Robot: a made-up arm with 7 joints. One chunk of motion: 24 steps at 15 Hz.
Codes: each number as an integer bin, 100 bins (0 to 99) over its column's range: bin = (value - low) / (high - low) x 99, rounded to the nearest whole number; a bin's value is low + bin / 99 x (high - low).
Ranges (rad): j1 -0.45..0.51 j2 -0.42..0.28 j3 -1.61..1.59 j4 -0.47..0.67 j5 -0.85..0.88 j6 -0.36..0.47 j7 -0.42..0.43
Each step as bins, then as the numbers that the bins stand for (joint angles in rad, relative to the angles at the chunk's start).
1 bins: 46 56 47 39 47 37 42
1 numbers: -0.0039 -0.0240 -0.0908 -0.0209 -0.0287 -0.0498 -0.0594
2 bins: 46 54 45 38 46 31 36
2 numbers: -0.0039 -0.0382 -0.1555 -0.0324 -0.0462 -0.1001 -0.1109
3 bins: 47 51 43 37 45 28 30
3 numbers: 0.0058 -0.0594 -0.2201 -0.0439 -0.0636 -0.1253 -0.1624
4 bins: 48 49 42 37 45 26 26
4 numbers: 0.0155 -0.0735 -0.2524 -0.0439 -0.0636 -0.1420 -0.1968
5 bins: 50 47 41 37 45 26 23
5 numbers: 0.0348 -0.0877 -0.2847 -0.0439 -0.0636 -0.1420 -0.2225
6 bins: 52 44 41 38 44 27 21
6 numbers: 0.0542 -0.1089 -0.2847 -0.0324 -0.0811 -0.1336 -0.2397
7 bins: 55 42 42 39 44 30 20
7 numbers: 0.0833 -0.1230 -0.2524 -0.0209 -0.0811 -0.1085 -0.2483
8 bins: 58 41 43 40 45 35 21
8 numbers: 0.1124 -0.1301 -0.2201 -0.0094 -0.0636 -0.0666 -0.2397
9 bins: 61 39 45 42 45 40 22
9 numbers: 0.1415 -0.1442 -0.1555 0.0136 -0.0636 -0.0246 -0.2311
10 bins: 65 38 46 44 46 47 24
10 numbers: 0.1803 -0.1513 -0.1231 0.0367 -0.0462 0.0340 -0.2139
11 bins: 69 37 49 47 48 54 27
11 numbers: 0.2191 -0.1584 -0.0262 0.0712 -0.0112 0.0927 -0.1882
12 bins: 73 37 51 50 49 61 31
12 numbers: 0.2579 -0.1584 0.0385 0.1058 0.0063 0.1514 -0.1538
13 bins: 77 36 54 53 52 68 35
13 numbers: 0.2967 -0.1655 0.1355 0.1403 0.0587 0.2101 -0.1195
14 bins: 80 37 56 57 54 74 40
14 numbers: 0.3258 -0.1584 0.2001 0.1864 0.0936 0.2604 -0.0766
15 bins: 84 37 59 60 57 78 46
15 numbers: 0.3645 -0.1584 0.2971 0.2209 0.1461 0.2939 -0.0251
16 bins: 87 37 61 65 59 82 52
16 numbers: 0.3936 -0.1584 0.3617 0.2785 0.1810 0.3275 0.0265
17 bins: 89 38 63 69 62 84 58
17 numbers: 0.4130 -0.1513 0.4264 0.3245 0.2334 0.3442 0.0780
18 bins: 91 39 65 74 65 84 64
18 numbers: 0.4324 -0.1442 0.4910 0.3821 0.2859 0.3442 0.1295
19 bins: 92 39 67 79 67 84 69
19 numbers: 0.4421 -0.1442 0.5557 0.4397 0.3208 0.3442 0.1724
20 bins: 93 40 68 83 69 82 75
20 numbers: 0.4518 -0.1372 0.5880 0.4858 0.3558 0.3275 0.2239
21 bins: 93 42 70 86 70 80 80
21 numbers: 0.4518 -0.1230 0.6526 0.5203 0.3732 0.3107 0.2669
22 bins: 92 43 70 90 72 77 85
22 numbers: 0.4421 -0.1160 0.6526 0.5664 0.4082 0.2856 0.3098
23 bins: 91 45 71 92 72 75 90
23 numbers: 0.4324 -0.1018 0.6849 0.5894 0.4082 0.2688 0.3527
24 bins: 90 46 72 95 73 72 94
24 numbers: 0.4227 -0.0947 0.7173 0.6239 0.4257 0.2436 0.3871
